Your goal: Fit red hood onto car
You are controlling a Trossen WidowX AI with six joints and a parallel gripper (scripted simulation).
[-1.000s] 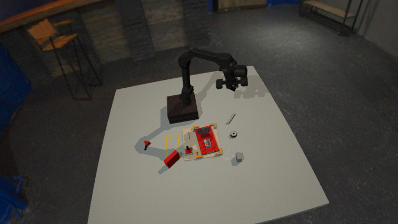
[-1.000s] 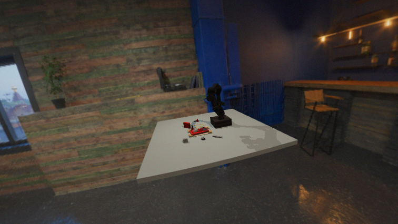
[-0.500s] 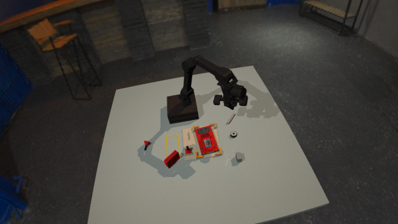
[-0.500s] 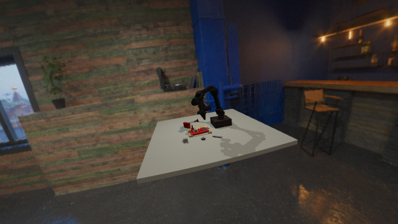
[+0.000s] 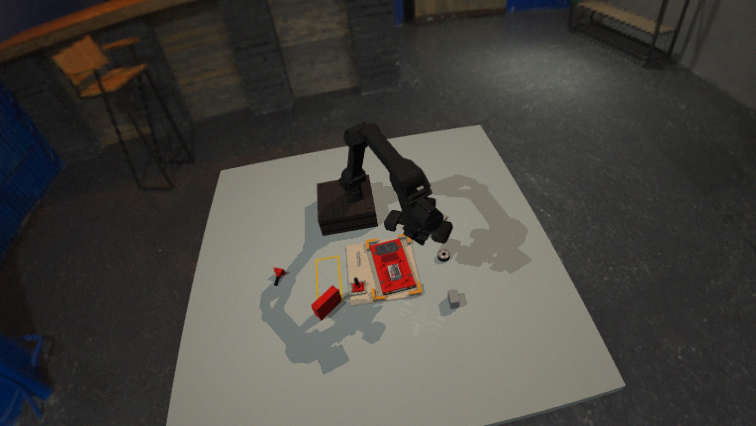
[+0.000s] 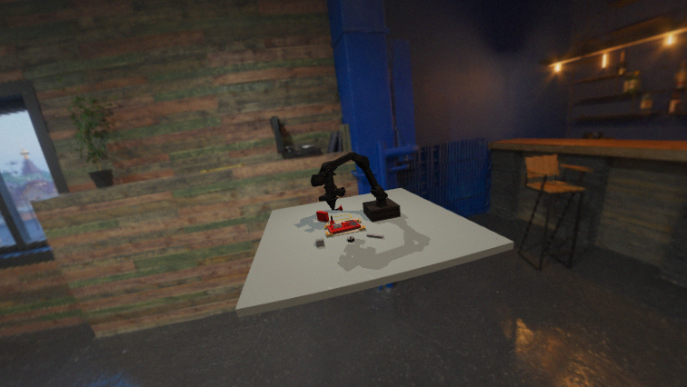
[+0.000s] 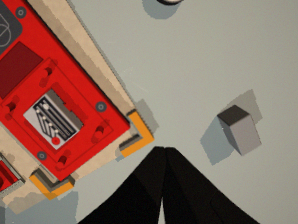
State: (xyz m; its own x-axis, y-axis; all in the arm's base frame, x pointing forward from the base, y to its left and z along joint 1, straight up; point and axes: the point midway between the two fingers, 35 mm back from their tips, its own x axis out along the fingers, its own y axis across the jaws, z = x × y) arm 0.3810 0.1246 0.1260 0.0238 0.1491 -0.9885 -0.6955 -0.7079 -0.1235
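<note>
Now: the red hood 32 cm to the right of my gripper tip, 14 cm below it and 1 cm ahead of it. The rest, counted from my gripper tip: grey engine block (15 cm below, 8 cm to the right, 3 cm behind); black wheel (17 cm below, 9 cm to the left, 6 cm behind); tan jig board (16 cm below, 11 cm to the right, 7 cm behind).
</note>
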